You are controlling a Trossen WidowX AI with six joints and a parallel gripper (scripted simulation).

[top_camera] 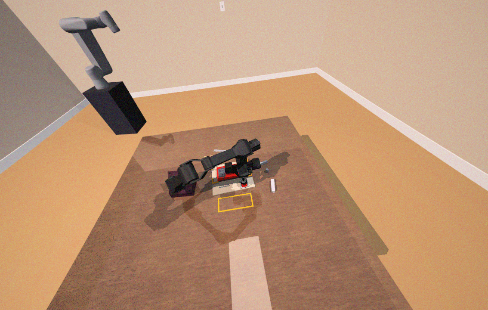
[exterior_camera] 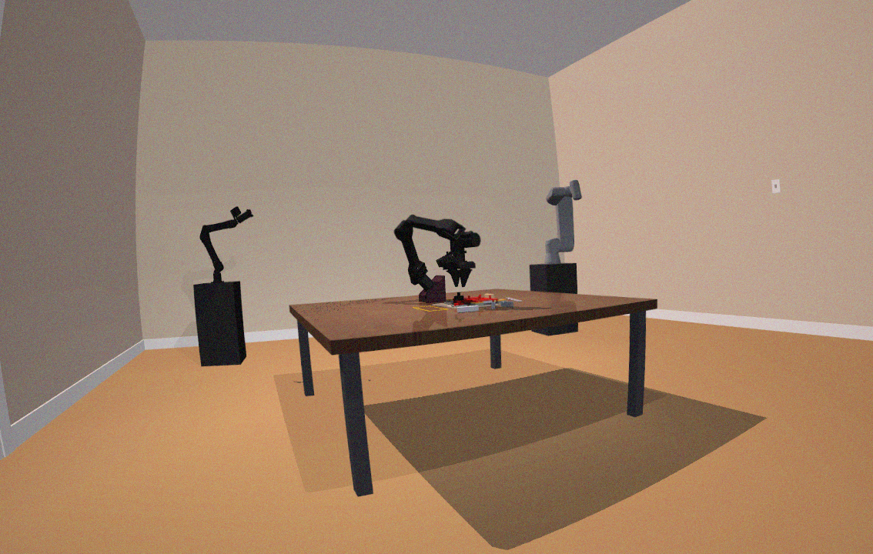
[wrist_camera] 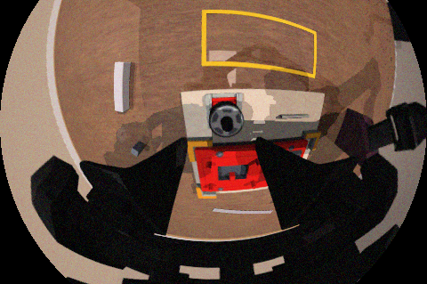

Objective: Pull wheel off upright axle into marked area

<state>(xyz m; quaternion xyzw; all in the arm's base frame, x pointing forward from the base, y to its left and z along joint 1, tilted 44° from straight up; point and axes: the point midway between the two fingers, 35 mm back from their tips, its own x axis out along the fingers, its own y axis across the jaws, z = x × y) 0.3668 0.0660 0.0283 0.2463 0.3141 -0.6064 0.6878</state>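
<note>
My gripper tip is 50 mm above the wheel and 10 mm past it. The rest, counted from my gripper tip: wooden piece (250 mm behind, 230 mm to the left, 70 mm below); grey strip (300 mm to the left, 140 mm behind, 80 mm below).
</note>
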